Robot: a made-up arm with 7 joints. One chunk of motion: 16 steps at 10 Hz.
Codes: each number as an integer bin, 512 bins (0 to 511) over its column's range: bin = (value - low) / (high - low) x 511, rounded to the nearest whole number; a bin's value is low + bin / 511 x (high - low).
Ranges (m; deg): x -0.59..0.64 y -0.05..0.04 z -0.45..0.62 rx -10..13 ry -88..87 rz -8..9
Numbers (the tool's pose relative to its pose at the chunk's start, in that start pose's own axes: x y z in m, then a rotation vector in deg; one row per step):
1: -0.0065 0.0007 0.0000 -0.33 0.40 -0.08
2: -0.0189 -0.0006 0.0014 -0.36 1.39 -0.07
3: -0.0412 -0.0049 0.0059 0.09 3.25 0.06
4: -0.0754 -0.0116 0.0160 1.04 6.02 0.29
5: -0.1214 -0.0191 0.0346 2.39 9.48 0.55
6: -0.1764 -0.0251 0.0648 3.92 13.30 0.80
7: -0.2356 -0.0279 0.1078 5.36 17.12 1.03
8: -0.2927 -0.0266 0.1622 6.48 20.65 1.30
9: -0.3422 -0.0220 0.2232 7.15 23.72 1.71
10: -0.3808 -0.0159 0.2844 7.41 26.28 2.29
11: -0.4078 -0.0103 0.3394 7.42 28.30 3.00
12: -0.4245 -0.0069 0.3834 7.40 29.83 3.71
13: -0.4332 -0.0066 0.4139 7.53 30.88 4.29
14: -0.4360 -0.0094 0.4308 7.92 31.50 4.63
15: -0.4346 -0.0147 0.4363 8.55 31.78 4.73
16: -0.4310 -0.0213 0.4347 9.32 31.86 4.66
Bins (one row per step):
1: 242 288 215 215 258 238
2: 237 280 216 214 261 238
3: 228 256 218 224 266 242
4: 214 218 223 245 275 249
5: 195 175 231 275 285 257
6: 172 141 246 309 296 265
7: 147 125 266 341 307 271
8: 124 133 292 366 317 280
9: 103 159 322 381 326 292
10: 87 194 351 387 334 309
11: 76 225 377 387 340 331
12: 69 245 398 387 344 352
13: 65 246 413 389 347 369
14: 64 231 421 398 349 380
15: 65 200 423 412 350 383
16: 66 163 423 429 350 381

